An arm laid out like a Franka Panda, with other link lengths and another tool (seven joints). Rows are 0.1 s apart.
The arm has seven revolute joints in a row. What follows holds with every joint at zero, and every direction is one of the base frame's. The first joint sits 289.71 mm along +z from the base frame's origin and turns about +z. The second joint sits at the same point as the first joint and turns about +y. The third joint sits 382.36 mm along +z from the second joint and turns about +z. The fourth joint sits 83.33 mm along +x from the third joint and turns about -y. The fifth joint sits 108.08 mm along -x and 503.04 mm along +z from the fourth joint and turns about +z. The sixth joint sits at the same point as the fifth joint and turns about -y. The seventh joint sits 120.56 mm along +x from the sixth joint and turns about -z. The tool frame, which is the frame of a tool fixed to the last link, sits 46 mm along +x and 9 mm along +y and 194.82 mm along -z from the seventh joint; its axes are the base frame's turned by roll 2.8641, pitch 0 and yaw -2.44 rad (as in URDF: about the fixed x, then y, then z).
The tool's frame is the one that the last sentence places.
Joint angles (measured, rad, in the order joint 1, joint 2, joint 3, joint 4, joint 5, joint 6, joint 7), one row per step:
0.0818 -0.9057 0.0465 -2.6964 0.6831 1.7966 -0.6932
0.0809 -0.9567 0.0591 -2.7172 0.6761 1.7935 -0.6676
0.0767 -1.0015 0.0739 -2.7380 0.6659 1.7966 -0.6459
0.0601 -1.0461 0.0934 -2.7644 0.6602 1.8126 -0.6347
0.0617 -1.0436 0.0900 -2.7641 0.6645 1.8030 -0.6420
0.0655 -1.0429 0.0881 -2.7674 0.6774 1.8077 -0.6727
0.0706 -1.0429 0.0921 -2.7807 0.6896 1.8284 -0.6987
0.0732 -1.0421 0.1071 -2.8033 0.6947 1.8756 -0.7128
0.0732 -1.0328 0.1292 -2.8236 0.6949 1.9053 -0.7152
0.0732 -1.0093 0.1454 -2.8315 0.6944 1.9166 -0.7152
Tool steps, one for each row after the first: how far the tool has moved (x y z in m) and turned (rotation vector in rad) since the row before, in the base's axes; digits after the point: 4 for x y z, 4 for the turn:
-0.0118 0.0016 0.0041 -0.0150 -0.0143 -0.0118
-0.0091 0.0000 0.0011 -0.0208 -0.0163 -0.0149
-0.0053 -0.0043 -0.0015 -0.0216 -0.0272 -0.0256
-0.0015 0.0011 -0.0011 0.0066 0.0069 0.0106
-0.0008 0.0024 0.0003 0.0123 -0.0155 0.0236
0.0005 0.0025 -0.0051 0.0054 -0.0175 0.0140
0.0041 0.0007 -0.0108 -0.0124 -0.0242 -0.0074
0.0020 0.0026 -0.0166 -0.0230 0.0017 -0.0051
0.0021 0.0033 -0.0156 -0.0174 0.0205 0.0017

